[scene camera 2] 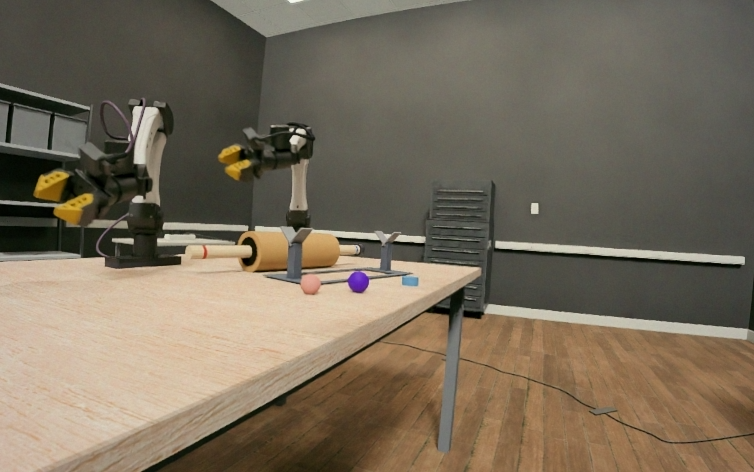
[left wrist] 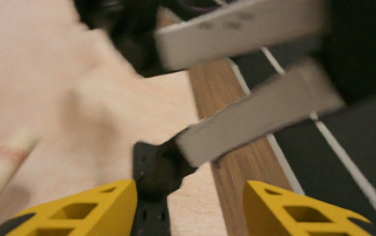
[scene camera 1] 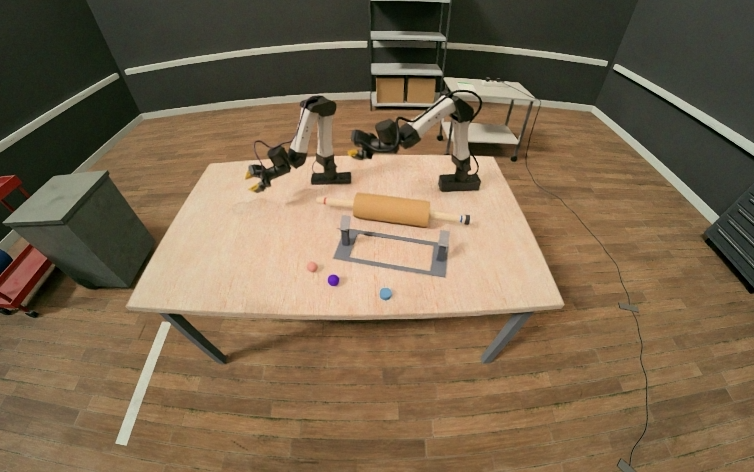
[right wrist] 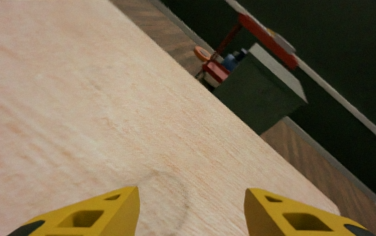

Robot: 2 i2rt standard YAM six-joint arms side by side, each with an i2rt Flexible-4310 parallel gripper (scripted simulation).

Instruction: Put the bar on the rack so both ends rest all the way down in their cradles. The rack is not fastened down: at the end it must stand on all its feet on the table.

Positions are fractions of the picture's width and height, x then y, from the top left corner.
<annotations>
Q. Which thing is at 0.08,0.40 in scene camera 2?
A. My right gripper.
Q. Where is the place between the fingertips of my left gripper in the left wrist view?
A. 0.50,0.80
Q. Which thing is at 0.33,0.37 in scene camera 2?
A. My left gripper.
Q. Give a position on a bar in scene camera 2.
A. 0.34,0.53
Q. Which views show the grey rack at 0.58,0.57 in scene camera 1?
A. Scene camera 2 and scene camera 1 only.
</annotations>
